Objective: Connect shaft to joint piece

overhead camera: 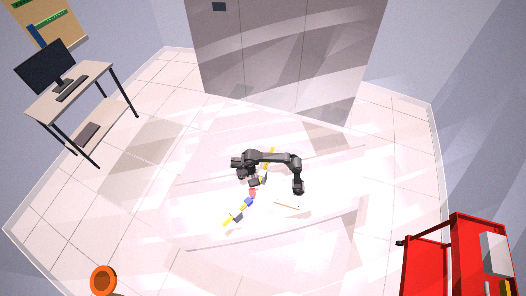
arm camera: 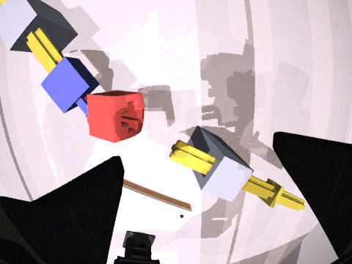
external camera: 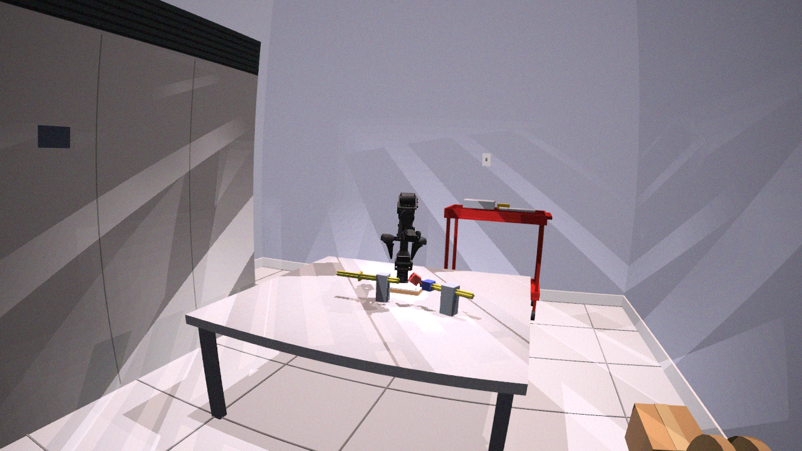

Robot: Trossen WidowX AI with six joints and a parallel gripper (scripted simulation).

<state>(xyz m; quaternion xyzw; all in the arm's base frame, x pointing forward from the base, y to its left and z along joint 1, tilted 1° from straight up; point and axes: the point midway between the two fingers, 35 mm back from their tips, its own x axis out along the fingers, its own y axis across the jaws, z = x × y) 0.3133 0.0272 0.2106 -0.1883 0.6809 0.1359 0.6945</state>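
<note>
Right now my gripper tip is 90 mm above the red square joint piece, 60 mm to the right of it and 20 mm past it.
</note>
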